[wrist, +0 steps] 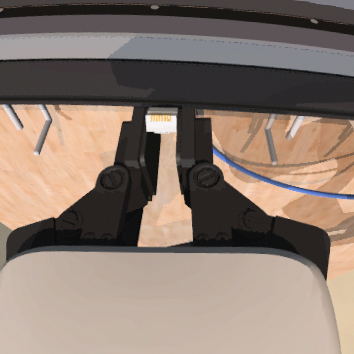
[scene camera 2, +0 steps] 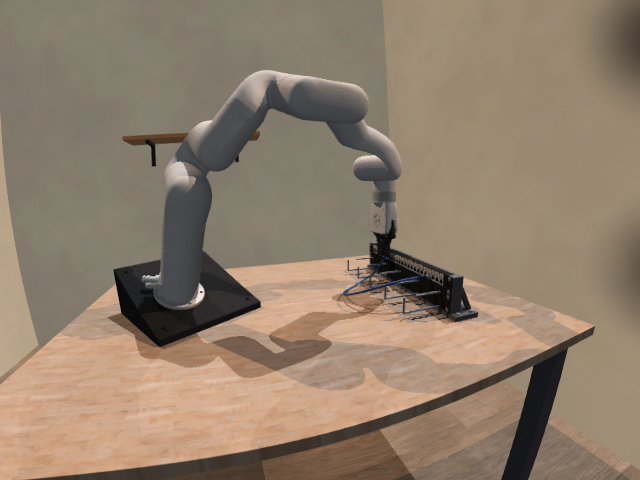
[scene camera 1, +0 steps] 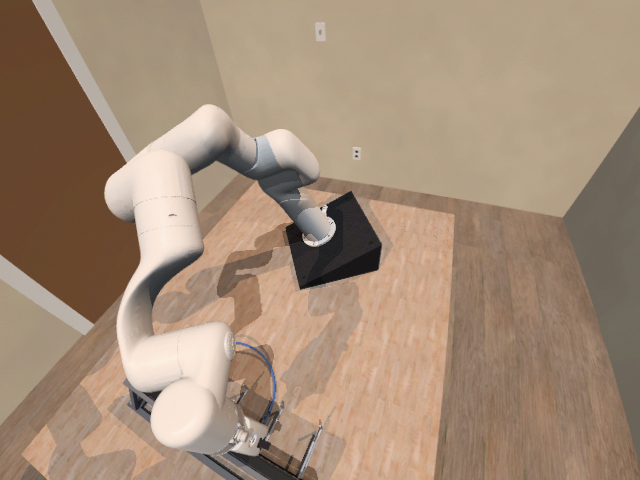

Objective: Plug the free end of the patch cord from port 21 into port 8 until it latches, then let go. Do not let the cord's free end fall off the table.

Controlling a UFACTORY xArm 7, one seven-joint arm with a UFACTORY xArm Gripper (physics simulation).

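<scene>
The black patch panel stands on the table. My gripper points down at the panel's port side, near its far end in scene camera 2. It is shut on the cord's clear plug, whose gold contacts face up in the wrist view. The plug's front end is at the panel's edge; whether it sits inside a port is hidden, and the port numbers cannot be read. The blue patch cord loops out over the table from the panel.
Metal cable-support rods stick out from the panel's port side, on both sides of my fingers. The arm's black wedge base stands on the table. A wooden shelf is on the wall behind.
</scene>
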